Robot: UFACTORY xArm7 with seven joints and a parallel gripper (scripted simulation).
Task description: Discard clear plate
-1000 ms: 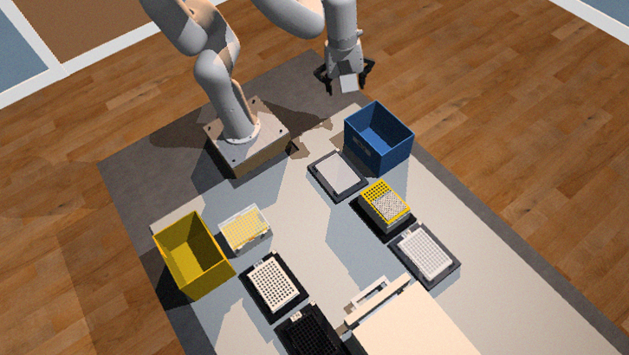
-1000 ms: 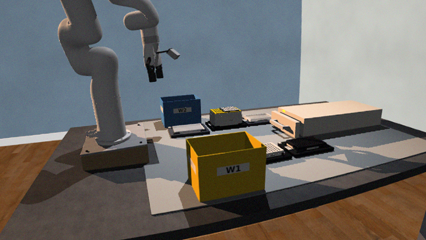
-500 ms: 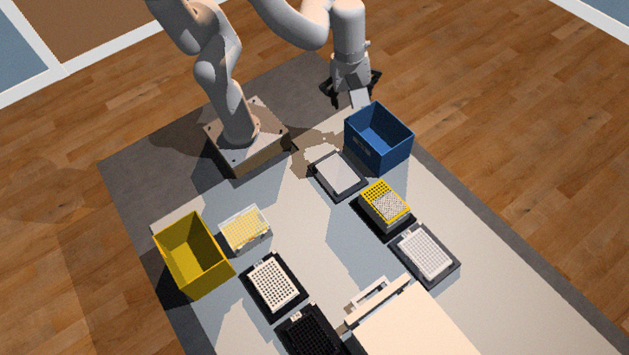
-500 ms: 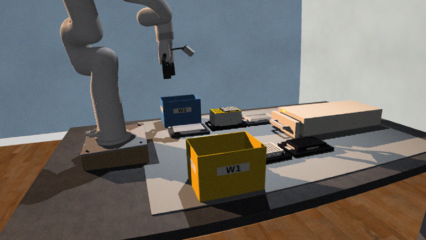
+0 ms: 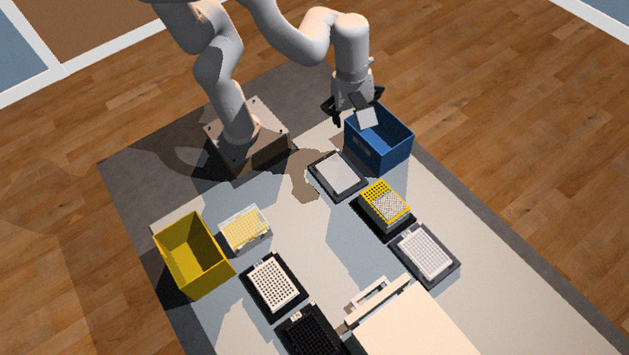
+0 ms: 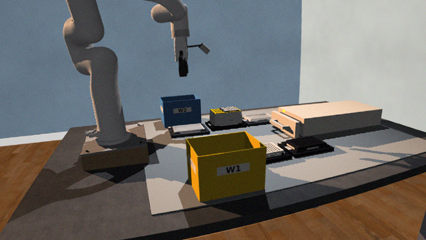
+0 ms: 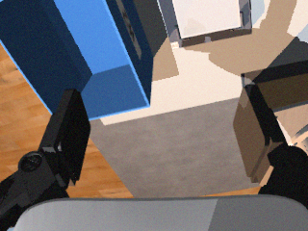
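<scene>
Right now my hand is 35 cm short of the clear plate, 4 cm to the left of it and 23 cm above it. The rest, counted from my hand: blue bin W2: 11 cm to the left, 21 cm below; then white plate: 15 cm ahead, 41 cm to the right, 23 cm below; then yellow tip rack: 17 cm ahead, 4 cm to the right, 19 cm below.
</scene>
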